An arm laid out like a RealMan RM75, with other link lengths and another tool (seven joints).
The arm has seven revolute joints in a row. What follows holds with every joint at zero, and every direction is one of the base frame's. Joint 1 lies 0.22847 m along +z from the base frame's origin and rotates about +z. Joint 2 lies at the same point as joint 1 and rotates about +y. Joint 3 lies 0.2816 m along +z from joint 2 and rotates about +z. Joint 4 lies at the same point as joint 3 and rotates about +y. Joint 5 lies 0.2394 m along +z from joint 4 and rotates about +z. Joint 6 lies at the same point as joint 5 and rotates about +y. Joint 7 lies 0.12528 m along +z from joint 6 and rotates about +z. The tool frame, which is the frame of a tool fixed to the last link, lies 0.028 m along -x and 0.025 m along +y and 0.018 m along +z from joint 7; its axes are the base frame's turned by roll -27.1, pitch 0 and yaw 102.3 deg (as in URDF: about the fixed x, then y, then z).
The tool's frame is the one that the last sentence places.
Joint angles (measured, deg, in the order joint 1, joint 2, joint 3, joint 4, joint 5, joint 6, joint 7), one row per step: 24.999 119.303 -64.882 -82.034 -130.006 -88.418 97.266; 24.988 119.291 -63.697 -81.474 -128.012 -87.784 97.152; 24.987 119.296 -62.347 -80.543 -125.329 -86.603 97.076; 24.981 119.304 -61.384 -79.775 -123.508 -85.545 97.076; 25.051 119.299 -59.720 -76.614 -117.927 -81.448 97.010; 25.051 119.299 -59.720 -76.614 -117.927 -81.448 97.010; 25.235 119.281 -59.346 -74.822 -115.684 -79.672 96.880; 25.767 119.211 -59.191 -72.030 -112.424 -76.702 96.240; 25.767 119.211 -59.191 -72.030 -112.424 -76.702 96.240; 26.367 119.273 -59.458 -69.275 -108.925 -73.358 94.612; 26.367 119.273 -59.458 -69.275 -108.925 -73.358 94.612; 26.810 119.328 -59.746 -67.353 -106.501 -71.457 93.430; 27.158 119.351 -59.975 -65.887 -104.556 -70.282 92.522; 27.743 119.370 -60.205 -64.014 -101.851 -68.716 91.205; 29.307 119.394 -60.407 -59.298 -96.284 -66.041 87.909
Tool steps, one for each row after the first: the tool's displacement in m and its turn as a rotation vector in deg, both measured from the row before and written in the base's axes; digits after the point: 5 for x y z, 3 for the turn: -0.00115 0.00235 0.00409 1.095 2.430 -0.269; -0.00149 0.00369 0.00464 1.564 3.280 -0.439; -0.00038 0.00319 0.00343 1.315 2.310 -0.505; -0.00047 0.01066 0.00564 3.606 6.779 -1.707; 0.00000 0.00000 0.00000 0.000 0.000 0.000; 0.00051 0.00477 0.00041 1.129 2.692 -0.865; -0.00025 0.00815 -0.00067 1.773 3.527 -0.862; 0.00000 0.00000 0.00000 0.000 0.000 0.000; -0.00149 0.00813 -0.00246 2.089 3.112 -0.117; 0.00000 0.00000 0.00000 0.000 0.000 0.000; -0.00111 0.00460 -0.00249 1.020 2.054 -0.052; -0.00098 0.00294 -0.00187 0.567 1.617 -0.006; -0.00216 0.00440 -0.00163 0.953 2.164 0.097; -0.00243 0.00901 -0.00510 1.511 4.298 -0.056
